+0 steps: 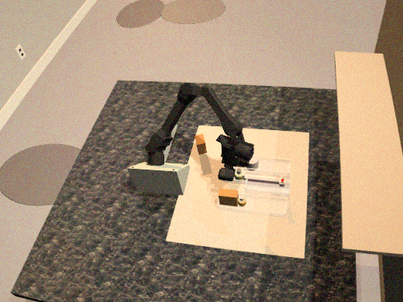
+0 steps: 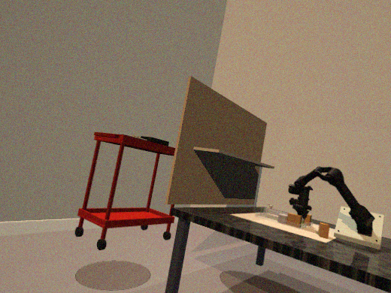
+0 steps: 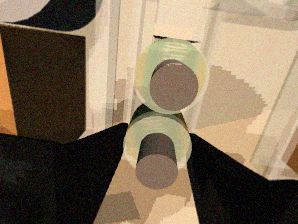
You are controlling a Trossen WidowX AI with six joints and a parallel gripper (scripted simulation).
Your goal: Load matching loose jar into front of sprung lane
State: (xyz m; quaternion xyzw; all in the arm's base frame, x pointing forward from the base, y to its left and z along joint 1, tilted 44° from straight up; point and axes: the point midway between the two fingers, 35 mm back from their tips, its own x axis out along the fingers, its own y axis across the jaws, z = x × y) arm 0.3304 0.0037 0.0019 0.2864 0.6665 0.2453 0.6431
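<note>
My gripper tip is 9 cm short of the grey cylinder and 7 cm to the right of it. The rest, counted from my gripper tip: clear lane rack (14 cm ahead, 3 cm to the right, 1 cm below).
</note>
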